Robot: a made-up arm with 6 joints. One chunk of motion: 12 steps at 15 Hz.
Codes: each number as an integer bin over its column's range. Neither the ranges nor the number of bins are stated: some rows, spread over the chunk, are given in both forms.
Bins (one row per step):
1: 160 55 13 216 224 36
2: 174 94 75 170 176 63
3: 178 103 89 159 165 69
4: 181 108 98 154 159 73
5: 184 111 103 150 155 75
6: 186 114 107 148 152 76
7: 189 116 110 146 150 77
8: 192 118 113 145 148 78
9: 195 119 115 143 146 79
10: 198 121 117 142 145 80
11: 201 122 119 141 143 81
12: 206 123 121 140 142 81
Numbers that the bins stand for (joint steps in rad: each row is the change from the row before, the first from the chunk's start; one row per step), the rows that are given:
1: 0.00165 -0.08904 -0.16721 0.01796 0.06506 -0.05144
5: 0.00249 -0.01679 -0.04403 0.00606 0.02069 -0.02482
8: 0.00278 -0.00776 -0.03035 0.00516 0.01618 -0.02278
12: 0.00327 -0.00131 -0.01940 0.00425 0.01233 -0.02073
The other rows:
2: 0.00214 -0.03872 -0.08235 0.00967 0.03419 -0.03301
3: 0.00228 -0.02711 -0.06319 0.00768 0.02712 -0.02892
4: 0.00239 -0.02066 -0.05087 0.00678 0.02326 -0.02619
6: 0.00256 -0.01292 -0.03856 0.00570 0.01876 -0.02414
7: 0.00267 -0.01034 -0.03445 0.00534 0.01747 -0.02346
9: 0.00288 -0.00647 -0.02761 0.00480 0.01490 -0.02209
10: 0.00299 -0.00389 -0.02487 0.00462 0.01425 -0.02141
11: 0.00309 -0.00260 -0.02213 0.00444 0.01297 -0.02073

